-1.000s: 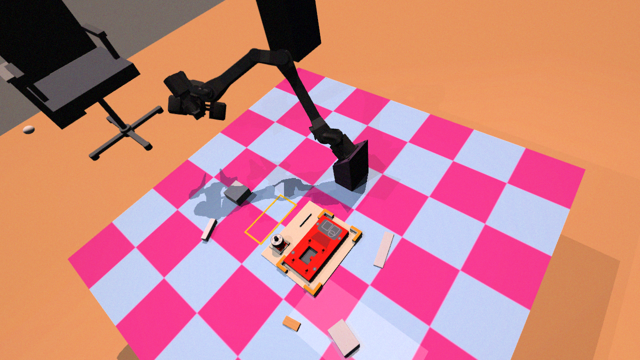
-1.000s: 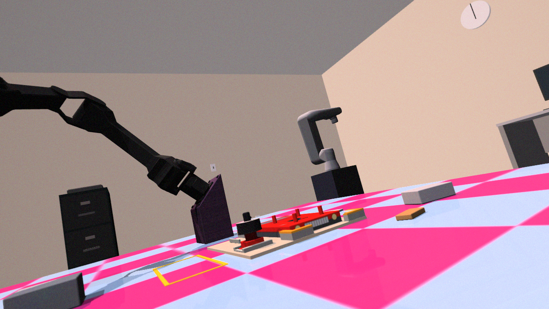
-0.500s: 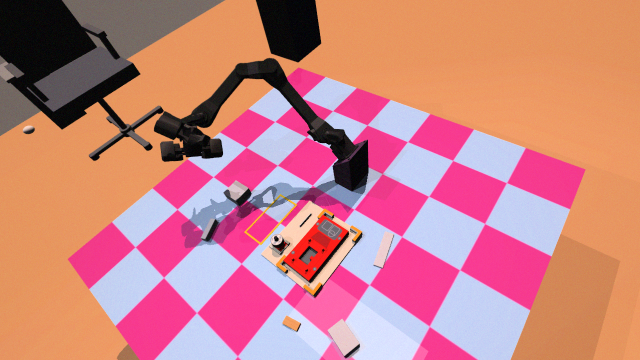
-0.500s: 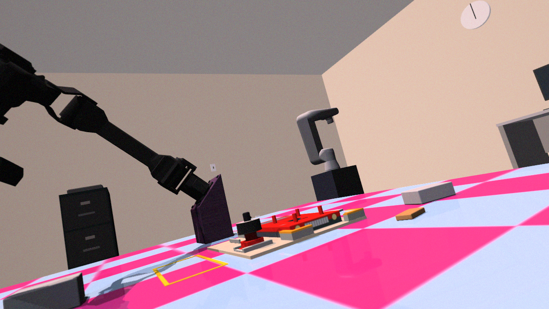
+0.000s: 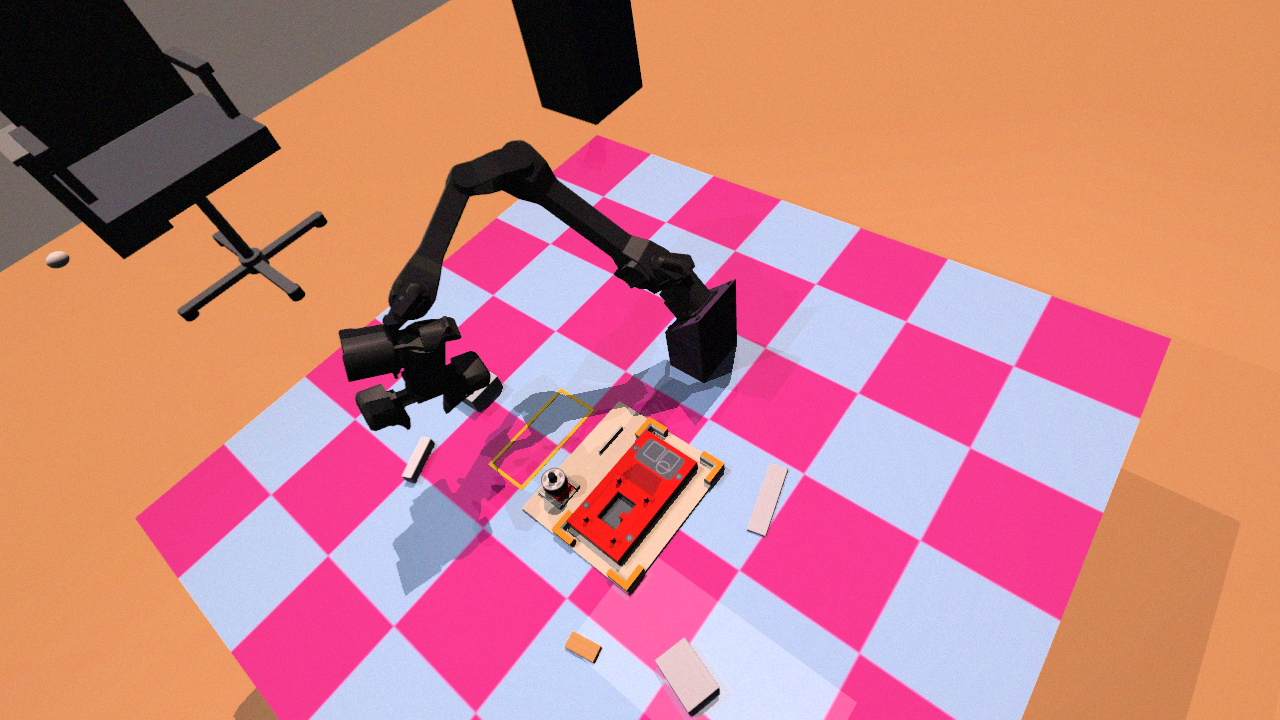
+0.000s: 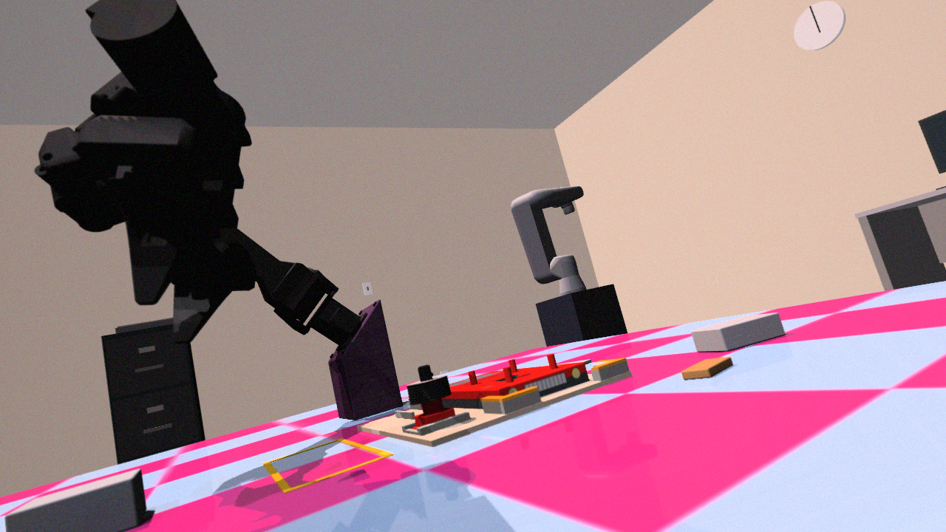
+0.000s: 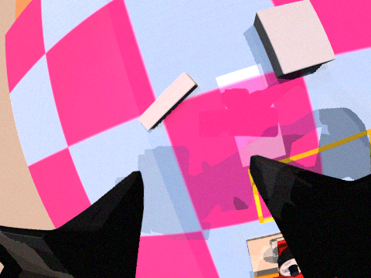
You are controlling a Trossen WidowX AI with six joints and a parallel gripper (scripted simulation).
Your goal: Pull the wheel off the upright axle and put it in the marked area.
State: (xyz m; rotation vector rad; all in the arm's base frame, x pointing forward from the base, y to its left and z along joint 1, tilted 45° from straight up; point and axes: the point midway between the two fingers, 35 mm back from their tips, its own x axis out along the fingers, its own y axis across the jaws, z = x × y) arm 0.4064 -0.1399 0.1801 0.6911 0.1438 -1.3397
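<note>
Right now my gripper tip is 20 cm to the right of the wheel, 9 cm above it and 6 cm past it. The rest, counted from my gripper tip: beige base plate 30 cm to the left, 12 cm below, 11 cm behind; then grey block 12 cm below, 12 cm behind, 8 cm to the right; then black axle 20 cm to the left, 10 cm below, 6 cm behind.
</note>
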